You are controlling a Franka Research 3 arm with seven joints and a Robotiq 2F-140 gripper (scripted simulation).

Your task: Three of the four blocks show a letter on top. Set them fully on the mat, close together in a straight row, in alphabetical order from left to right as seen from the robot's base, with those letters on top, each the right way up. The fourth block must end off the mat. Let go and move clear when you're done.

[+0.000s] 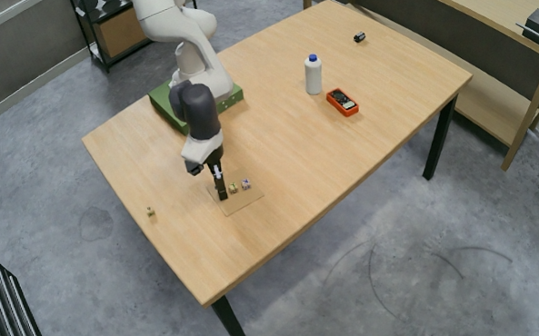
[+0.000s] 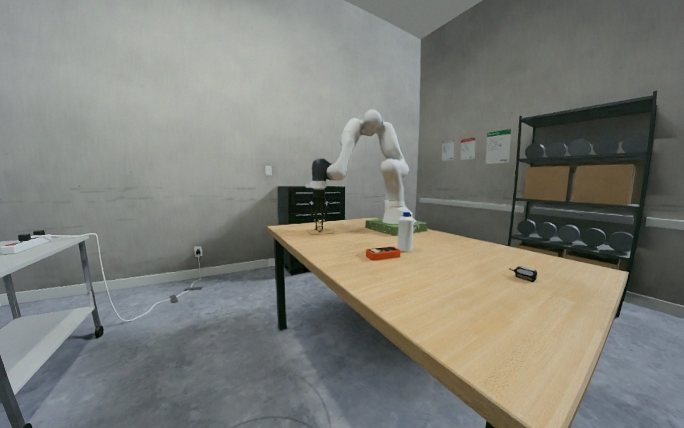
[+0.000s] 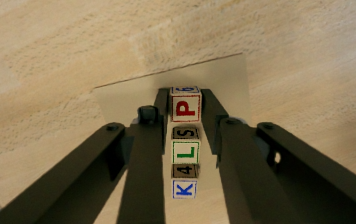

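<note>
My gripper is now 40 mm to the right of the block, 20 mm above it and 10 mm short of it. The rest, counted from my hand: white bottle (560 mm to the left, 160 mm behind, 40 mm above); then tan mat (40 mm to the left, 40 mm below, 10 mm ahead); then orange meter (580 mm to the left, 20 mm below, 20 mm behind).
</note>
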